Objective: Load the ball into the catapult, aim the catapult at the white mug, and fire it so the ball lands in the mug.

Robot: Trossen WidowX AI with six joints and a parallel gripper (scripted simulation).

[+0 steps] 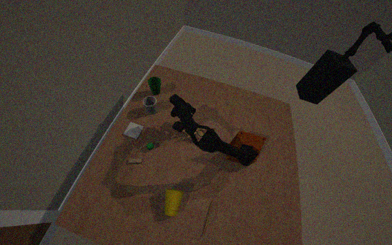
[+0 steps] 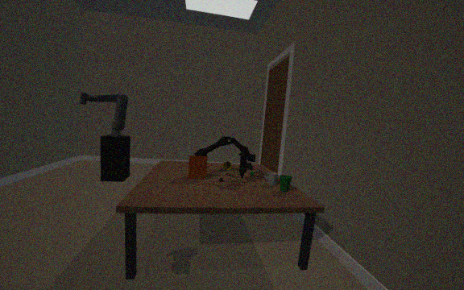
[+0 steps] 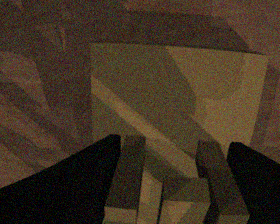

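Right now the dark ball is 190 mm behind my gripper tip, 20 mm to the right of it and 20 mm below it. From my gripper tip the other things lie so: green ball 160 mm ahead, 200 mm to the left, 10 mm below; white mug 260 mm ahead, 70 mm to the right, 10 mm below; wooden catapult 60 mm behind, 40 mm to the left, 20 mm above.
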